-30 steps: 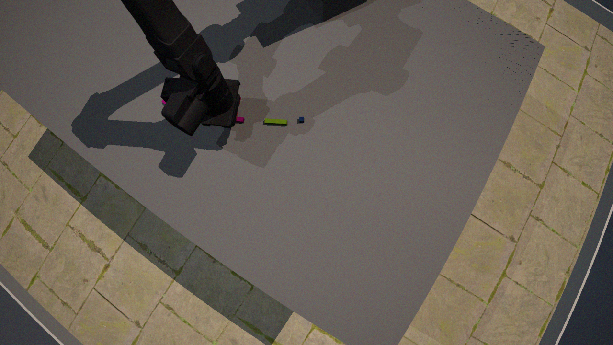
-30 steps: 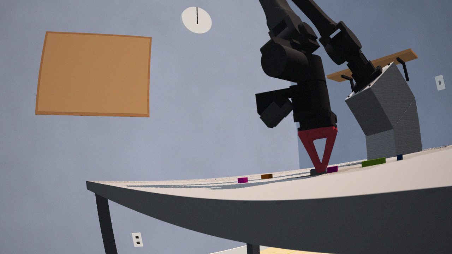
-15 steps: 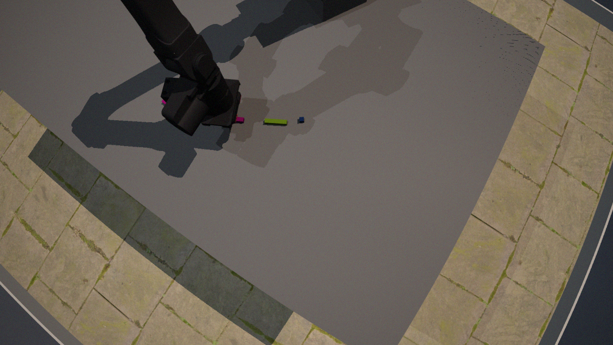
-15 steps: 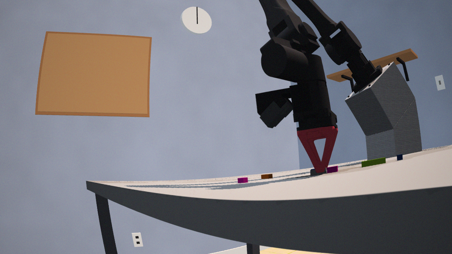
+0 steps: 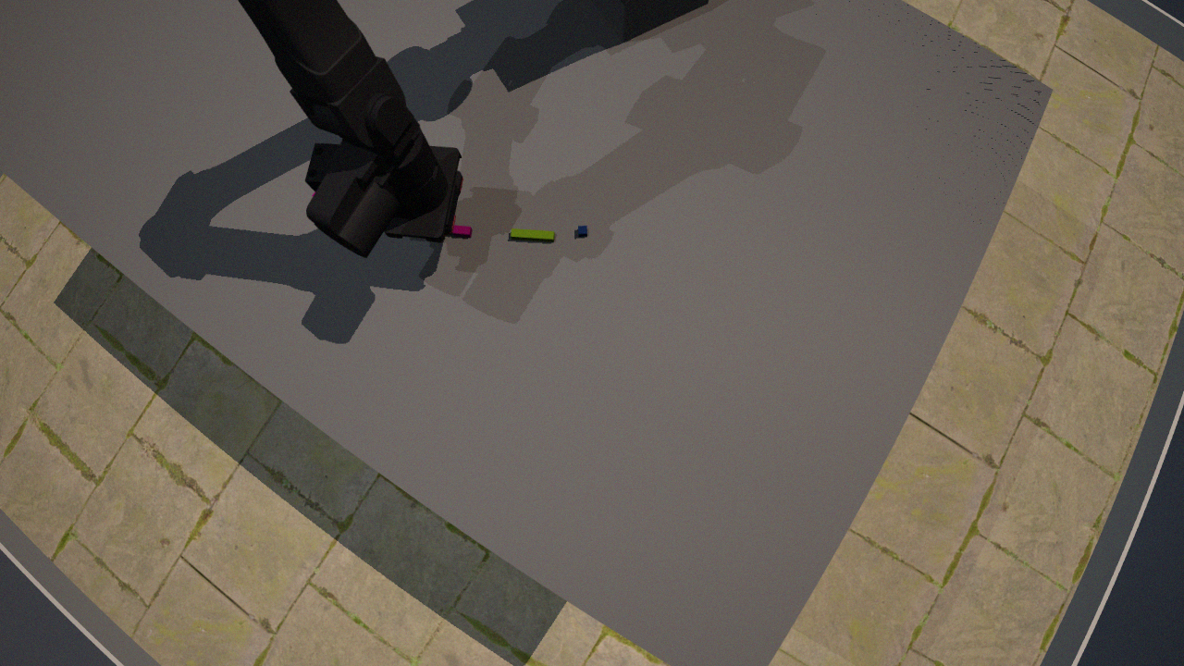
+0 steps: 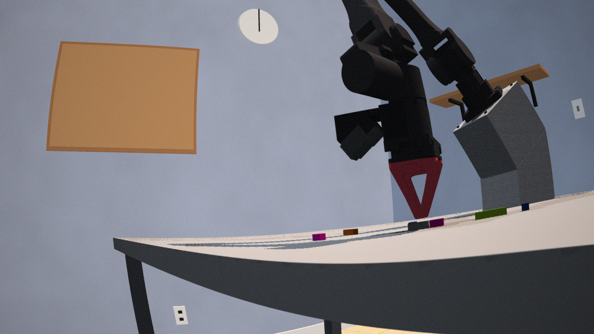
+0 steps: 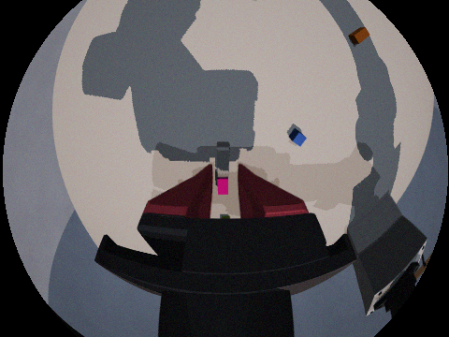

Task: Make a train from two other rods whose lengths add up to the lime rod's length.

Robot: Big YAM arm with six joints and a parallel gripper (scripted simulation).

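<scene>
Now: the grey rod 20 mm below my hand. From my hand the other things lie so: lime rod: 20 mm behind, 100 mm to the left, 20 mm below; orange rod: 110 mm behind, 180 mm to the right, 20 mm below.
</scene>
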